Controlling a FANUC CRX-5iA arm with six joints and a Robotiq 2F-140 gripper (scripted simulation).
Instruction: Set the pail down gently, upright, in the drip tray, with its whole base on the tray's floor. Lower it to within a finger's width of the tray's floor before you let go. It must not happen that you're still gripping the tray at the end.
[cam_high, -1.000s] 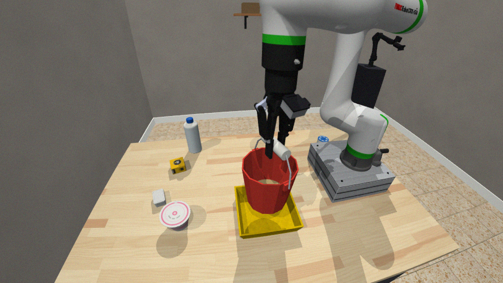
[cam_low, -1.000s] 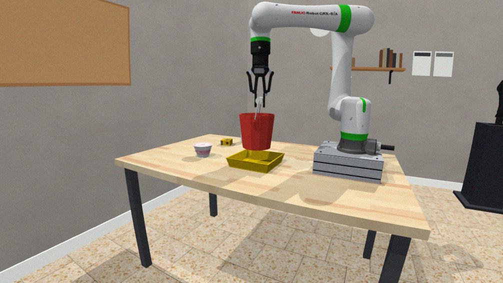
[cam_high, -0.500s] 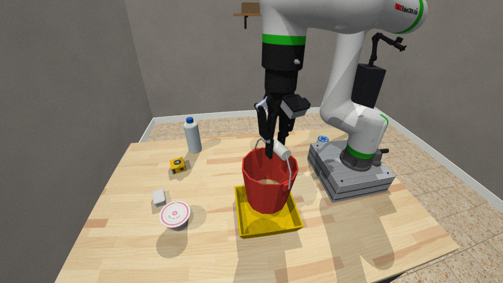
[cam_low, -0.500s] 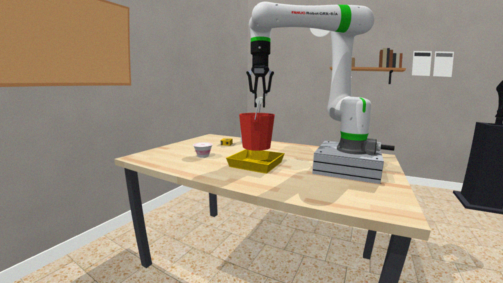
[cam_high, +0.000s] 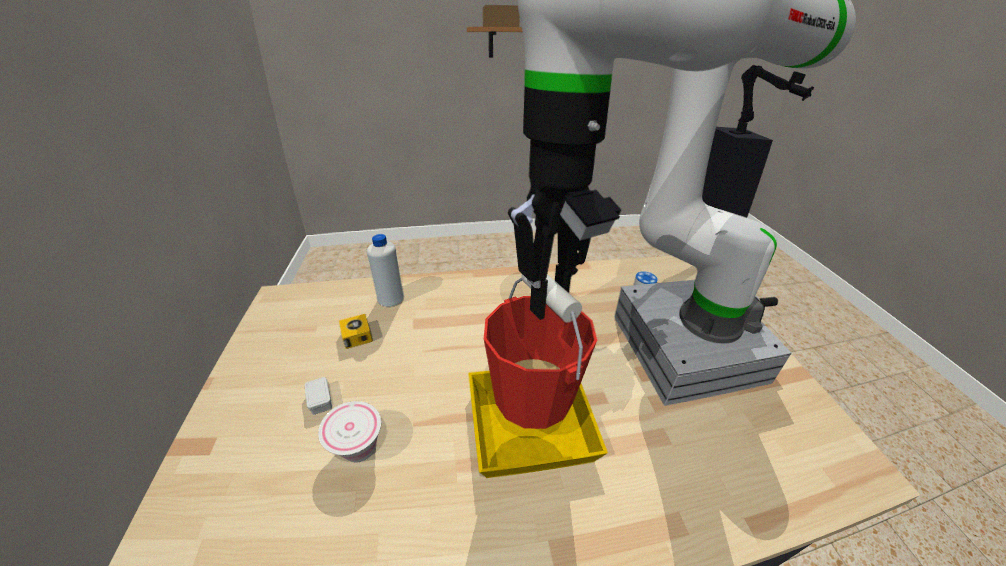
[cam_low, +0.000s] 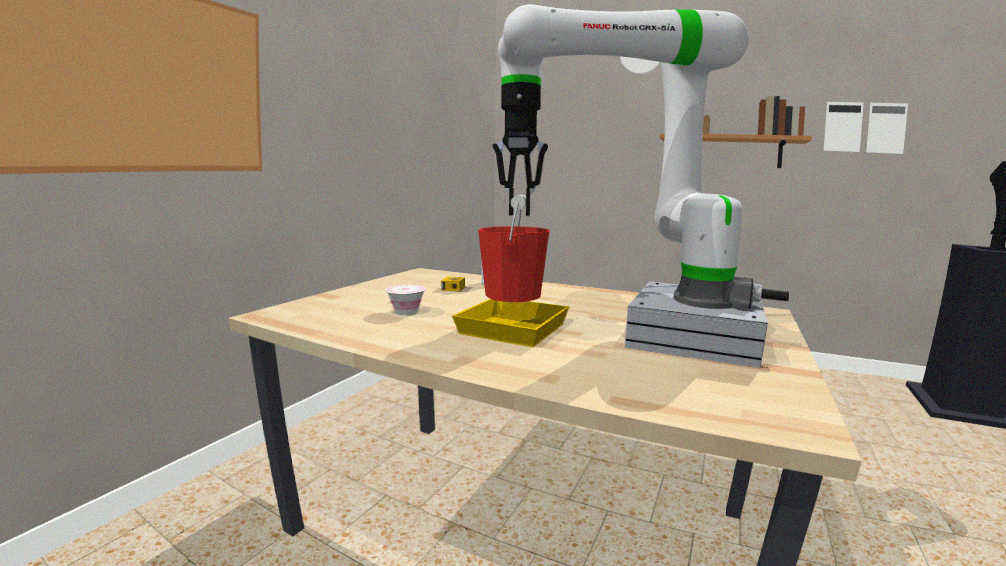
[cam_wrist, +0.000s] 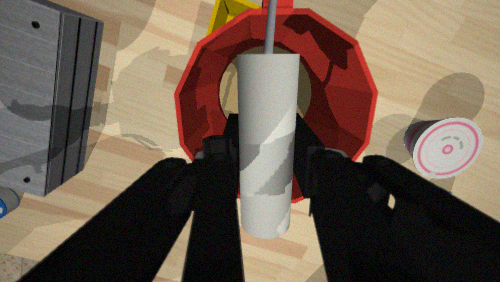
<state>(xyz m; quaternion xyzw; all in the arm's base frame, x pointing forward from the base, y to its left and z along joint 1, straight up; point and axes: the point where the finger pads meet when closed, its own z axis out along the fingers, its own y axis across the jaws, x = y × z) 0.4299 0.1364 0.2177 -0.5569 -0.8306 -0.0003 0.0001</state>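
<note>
My hand is 10 mm short of the red pail and 90 mm above it. From my hand the other things lie so: yellow drip tray 10 mm ahead, 300 mm below; pail handle 30 mm below; pink-lidded cup 340 mm ahead, 30 mm to the left, 280 mm below.
</note>
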